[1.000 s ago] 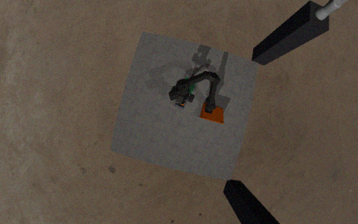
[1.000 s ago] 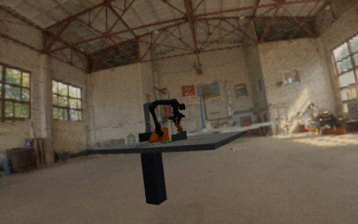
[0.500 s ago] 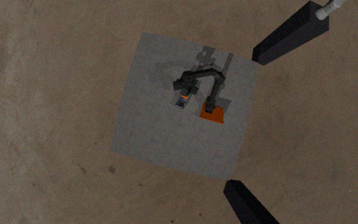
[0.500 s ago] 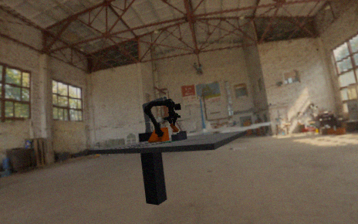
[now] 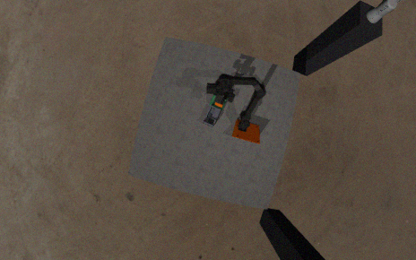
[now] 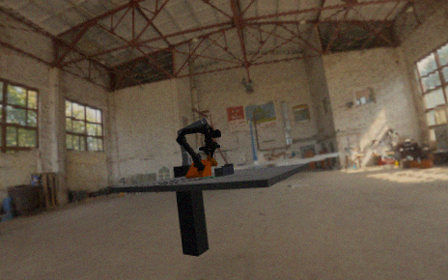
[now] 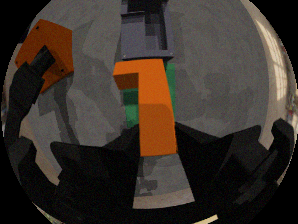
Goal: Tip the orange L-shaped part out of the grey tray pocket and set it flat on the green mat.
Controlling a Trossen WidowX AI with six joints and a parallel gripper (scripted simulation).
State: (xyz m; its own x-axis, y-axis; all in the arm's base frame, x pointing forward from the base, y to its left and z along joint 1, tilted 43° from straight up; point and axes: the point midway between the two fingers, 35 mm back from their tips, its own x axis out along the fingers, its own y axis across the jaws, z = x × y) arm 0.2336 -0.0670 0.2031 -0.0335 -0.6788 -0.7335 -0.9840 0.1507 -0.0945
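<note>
The green mat lies 17 cm below my gripper tip. Also, from my gripper tip: orange L-shaped part: 3 cm to the left, 3 cm below, 1 cm behind.
</note>
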